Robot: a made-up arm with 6 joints.
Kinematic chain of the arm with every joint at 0, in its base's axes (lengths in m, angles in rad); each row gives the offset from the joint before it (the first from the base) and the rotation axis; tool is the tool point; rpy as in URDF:
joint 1: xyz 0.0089 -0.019 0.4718 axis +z
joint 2: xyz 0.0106 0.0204 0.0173 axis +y
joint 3: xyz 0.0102 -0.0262 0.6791 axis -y
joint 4: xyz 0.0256 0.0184 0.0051 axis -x
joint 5: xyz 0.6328 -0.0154 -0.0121 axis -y
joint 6: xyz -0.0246 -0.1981 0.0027 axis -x
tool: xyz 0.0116 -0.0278 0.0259 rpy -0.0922 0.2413 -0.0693
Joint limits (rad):
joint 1: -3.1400..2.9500
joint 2: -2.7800..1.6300
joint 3: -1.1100..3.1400
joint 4: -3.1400..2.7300
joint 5: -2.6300..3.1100
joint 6: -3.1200..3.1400
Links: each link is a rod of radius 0.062 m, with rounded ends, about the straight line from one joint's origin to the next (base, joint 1, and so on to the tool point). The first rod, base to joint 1, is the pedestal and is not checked.
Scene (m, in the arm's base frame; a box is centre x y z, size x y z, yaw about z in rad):
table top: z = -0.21
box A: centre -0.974 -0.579 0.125 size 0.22 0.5 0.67 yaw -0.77
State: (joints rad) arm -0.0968 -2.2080 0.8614 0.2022 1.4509 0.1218
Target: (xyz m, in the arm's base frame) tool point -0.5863 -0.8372 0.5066
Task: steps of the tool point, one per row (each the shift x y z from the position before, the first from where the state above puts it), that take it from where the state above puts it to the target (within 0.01 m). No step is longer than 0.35 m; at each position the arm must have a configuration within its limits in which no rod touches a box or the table.
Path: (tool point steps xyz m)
1: -0.0177 -0.1347 0.2884
2: 0.0707 -0.1291 0.2869
3: 0.1538 -0.0979 0.2651
4: 0.2199 -0.0458 0.2228
5: 0.2590 0.0190 0.1629
6: 0.2654 0.0841 0.0915
7: -0.1259 -0.1039 -0.0974
8: -0.1028 -0.0957 -0.1293
9: -0.0755 -0.0816 -0.1546
10: -0.0466 -0.0629 -0.1720
11: -0.0187 -0.0410 -0.1812
12: 0.0067 -0.0178 -0.1828

